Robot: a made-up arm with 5 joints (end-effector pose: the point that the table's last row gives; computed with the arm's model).
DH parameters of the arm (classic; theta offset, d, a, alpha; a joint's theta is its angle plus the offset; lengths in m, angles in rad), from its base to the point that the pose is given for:
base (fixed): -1.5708 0.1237 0 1.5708
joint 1: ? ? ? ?
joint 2: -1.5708 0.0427 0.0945 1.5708
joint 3: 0 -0.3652 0.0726 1.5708
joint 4: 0 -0.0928 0.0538 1.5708
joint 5: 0 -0.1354 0.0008 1.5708
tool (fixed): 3.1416 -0.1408 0 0
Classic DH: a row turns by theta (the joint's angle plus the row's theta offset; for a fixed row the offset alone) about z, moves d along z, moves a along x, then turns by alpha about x.
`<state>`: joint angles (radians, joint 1 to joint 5).
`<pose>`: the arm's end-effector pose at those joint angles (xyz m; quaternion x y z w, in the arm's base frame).
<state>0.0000 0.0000 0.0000 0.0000 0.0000</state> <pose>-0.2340 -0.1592 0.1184 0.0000 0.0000 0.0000 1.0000</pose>
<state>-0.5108 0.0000 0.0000 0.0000 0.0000</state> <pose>-0.2340 -0.1363 0.0412 0.2526 0.0000 0.0000 0.9676</pose>
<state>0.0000 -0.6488 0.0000 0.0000 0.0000</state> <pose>-0.3278 0.0215 0.1184 0.0000 0.0000 -0.3187 0.9478</pose>
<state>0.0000 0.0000 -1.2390 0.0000 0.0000</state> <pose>-0.1029 -0.1592 0.0305 0.0000 -0.5806 0.0000 0.8142</pose>
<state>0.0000 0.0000 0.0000 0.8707 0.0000</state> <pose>-0.1110 -0.1656 0.1184 0.0000 0.0000 -0.4217 0.9067</pose>
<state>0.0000 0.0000 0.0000 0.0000 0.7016</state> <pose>-0.1429 -0.1592 0.1511 0.0000 -0.3436 0.0000 0.9391</pose>
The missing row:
joint 1: 0 0.0123 -0.0706 -1.5708
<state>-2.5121 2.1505 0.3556 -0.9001 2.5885</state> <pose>0.3056 -0.2315 -0.0780 -0.4269 0.3512 -0.1102 0.8260</pose>
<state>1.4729 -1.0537 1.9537 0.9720 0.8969</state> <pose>-0.3612 -0.0237 0.1147 -0.5504 0.1604 -0.7427 0.3460</pose>
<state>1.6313 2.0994 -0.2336 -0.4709 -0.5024</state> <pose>0.4101 -0.0394 0.1840 -0.3180 0.6820 0.6528 0.0867</pose>
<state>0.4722 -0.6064 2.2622 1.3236 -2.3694</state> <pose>-0.0839 -0.1381 0.0844 -0.3612 -0.4289 0.5413 0.6266</pose>
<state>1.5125 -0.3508 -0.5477 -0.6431 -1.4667</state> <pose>-0.5156 -0.0590 0.2631 -0.7327 0.3475 -0.3033 0.5004</pose>
